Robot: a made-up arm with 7 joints. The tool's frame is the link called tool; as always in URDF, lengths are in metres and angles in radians. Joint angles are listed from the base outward. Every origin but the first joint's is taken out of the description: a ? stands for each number. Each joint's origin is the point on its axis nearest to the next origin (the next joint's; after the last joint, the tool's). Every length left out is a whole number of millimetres.
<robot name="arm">
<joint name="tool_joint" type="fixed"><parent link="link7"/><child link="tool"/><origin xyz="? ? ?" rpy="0 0 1.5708"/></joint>
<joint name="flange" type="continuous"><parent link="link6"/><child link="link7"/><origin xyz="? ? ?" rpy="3.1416 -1.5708 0"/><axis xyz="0 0 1"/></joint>
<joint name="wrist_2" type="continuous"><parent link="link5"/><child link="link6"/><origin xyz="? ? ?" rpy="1.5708 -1.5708 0"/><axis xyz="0 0 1"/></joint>
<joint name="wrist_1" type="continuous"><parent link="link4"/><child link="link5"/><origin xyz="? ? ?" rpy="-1.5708 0 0"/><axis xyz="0 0 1"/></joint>
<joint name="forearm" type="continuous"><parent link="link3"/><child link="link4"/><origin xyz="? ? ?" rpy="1.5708 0 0"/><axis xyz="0 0 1"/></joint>
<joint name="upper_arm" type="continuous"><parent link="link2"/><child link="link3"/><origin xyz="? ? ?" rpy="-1.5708 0 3.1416"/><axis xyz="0 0 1"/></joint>
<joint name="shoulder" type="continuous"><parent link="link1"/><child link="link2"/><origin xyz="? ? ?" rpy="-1.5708 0 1.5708"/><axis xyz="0 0 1"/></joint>
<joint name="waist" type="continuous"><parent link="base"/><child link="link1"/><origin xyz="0 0 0.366" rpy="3.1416 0 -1.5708"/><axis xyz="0 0 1"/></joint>
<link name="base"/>
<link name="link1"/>
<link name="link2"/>
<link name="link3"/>
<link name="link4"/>
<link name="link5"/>
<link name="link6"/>
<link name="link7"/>
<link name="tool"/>
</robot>
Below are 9 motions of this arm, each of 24 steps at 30 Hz.
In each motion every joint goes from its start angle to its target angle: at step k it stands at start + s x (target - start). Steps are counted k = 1, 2, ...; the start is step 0. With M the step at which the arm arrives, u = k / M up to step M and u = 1 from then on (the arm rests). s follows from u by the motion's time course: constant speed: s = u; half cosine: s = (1 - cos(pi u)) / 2; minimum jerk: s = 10 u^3 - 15 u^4 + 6 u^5.
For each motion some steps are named. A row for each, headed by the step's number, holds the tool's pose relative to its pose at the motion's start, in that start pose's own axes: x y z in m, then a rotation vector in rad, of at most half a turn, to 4 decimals.
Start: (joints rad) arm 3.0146 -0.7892 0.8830 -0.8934 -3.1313 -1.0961 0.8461
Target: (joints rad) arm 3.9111 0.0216 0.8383 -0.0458 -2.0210 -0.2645 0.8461
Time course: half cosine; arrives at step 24
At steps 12, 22, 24:
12: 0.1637 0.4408 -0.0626 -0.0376 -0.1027 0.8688
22: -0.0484 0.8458 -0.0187 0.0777 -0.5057 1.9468
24: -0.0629 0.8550 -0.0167 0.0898 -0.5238 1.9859

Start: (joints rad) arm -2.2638 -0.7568 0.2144 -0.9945 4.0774 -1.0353 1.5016
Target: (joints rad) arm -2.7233 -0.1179 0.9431 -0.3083 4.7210 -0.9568 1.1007
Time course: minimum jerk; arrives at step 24
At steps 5, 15, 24:
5: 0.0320 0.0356 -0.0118 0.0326 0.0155 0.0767
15: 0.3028 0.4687 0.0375 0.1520 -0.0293 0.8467
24: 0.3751 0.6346 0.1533 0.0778 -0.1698 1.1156

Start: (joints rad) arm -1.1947 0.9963 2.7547 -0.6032 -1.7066 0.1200 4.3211
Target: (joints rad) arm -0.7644 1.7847 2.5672 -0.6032 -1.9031 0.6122 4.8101
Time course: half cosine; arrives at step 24
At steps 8, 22, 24:
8: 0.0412 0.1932 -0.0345 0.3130 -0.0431 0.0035
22: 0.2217 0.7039 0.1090 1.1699 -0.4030 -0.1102
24: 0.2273 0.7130 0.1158 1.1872 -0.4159 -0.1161

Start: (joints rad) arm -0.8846 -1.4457 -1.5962 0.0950 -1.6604 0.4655 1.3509
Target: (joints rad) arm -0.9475 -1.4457 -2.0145 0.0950 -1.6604 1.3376 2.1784
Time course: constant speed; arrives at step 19
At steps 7, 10, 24:
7: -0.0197 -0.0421 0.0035 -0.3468 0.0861 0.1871
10: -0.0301 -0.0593 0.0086 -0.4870 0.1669 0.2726
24: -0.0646 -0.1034 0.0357 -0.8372 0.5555 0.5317

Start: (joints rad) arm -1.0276 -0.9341 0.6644 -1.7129 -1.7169 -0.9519 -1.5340
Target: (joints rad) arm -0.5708 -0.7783 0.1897 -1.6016 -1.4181 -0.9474 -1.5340
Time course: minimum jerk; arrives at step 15
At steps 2, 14, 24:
2: -0.0007 0.0013 0.0008 -0.0048 0.0007 -0.0010
14: -0.0547 0.0551 0.0799 -0.1909 0.1199 0.0490
24: -0.0549 0.0552 0.0803 -0.1912 0.1204 0.0494

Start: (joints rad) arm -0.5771 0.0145 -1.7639 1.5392 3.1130 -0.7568 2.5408
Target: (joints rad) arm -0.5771 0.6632 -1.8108 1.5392 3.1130 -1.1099 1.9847
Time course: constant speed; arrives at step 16
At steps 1, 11, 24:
1: -0.0074 0.0142 0.0046 -0.0154 -0.0285 -0.0621
11: -0.0591 0.1675 0.0295 -0.1432 -0.3571 -0.6411
24: -0.0689 0.2484 0.0278 -0.1863 -0.5517 -0.8954

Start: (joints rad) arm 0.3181 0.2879 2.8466 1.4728 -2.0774 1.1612 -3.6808
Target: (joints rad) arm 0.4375 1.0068 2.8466 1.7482 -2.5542 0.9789 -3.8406
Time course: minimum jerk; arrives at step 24
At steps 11, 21, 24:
11: -0.1529 -0.0437 -0.0018 0.1353 0.0696 0.0390
21: -0.3135 -0.1601 0.0145 0.2744 0.2023 0.0621
24: -0.3172 -0.1642 0.0152 0.2775 0.2067 0.0623

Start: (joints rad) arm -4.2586 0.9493 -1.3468 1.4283 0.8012 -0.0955 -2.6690
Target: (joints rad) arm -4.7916 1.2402 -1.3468 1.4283 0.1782 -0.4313 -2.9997
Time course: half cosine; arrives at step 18
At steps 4, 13, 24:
4: -0.0044 0.0292 -0.0255 0.0373 -0.0402 -0.1447
13: -0.0328 0.2404 -0.1457 0.2180 -0.0648 -1.0145
24: -0.0416 0.3033 -0.1645 0.2391 -0.0107 -1.2234

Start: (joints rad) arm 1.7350 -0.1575 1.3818 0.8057 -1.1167 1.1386 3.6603
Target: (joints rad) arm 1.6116 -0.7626 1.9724 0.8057 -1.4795 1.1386 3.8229
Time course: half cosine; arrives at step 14
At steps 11, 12, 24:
11: -0.0625 -0.2773 0.4311 -0.1303 -0.6564 -0.2858
12: -0.0795 -0.2967 0.4557 -0.1446 -0.6959 -0.3087
24: -0.0948 -0.3126 0.4756 -0.1570 -0.7281 -0.3282

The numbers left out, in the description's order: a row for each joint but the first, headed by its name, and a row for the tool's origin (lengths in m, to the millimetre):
tool: 0 0 0
flange: -0.09 0 0
wrist_2: 0 0 0
wrist_1: 0 -0.371 0
forearm: 0 0.014 0
upper_arm: 0 0.481 0
shoulder: 0.016 0 0

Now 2 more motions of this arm.
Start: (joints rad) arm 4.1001 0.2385 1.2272 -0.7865 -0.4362 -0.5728 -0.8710
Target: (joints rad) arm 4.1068 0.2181 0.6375 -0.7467 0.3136 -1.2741 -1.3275
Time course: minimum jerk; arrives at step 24
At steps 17, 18, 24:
17: -0.1480 0.0142 0.0242 -0.5161 0.2992 0.0864
18: -0.1541 0.0154 0.0278 -0.5454 0.2997 0.0922
24: -0.1664 0.0182 0.0361 -0.6062 0.2949 0.1043

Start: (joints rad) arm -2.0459 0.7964 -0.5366 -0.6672 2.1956 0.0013 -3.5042
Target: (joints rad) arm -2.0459 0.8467 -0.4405 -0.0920 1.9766 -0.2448 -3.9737
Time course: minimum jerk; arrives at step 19
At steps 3, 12, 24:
3: 0.0032 0.0091 0.0005 0.0208 -0.0129 -0.0183
12: 0.0612 0.2118 0.0614 0.5447 -0.1783 -0.4566
24: 0.0741 0.2796 0.1065 0.7545 -0.1714 -0.6240

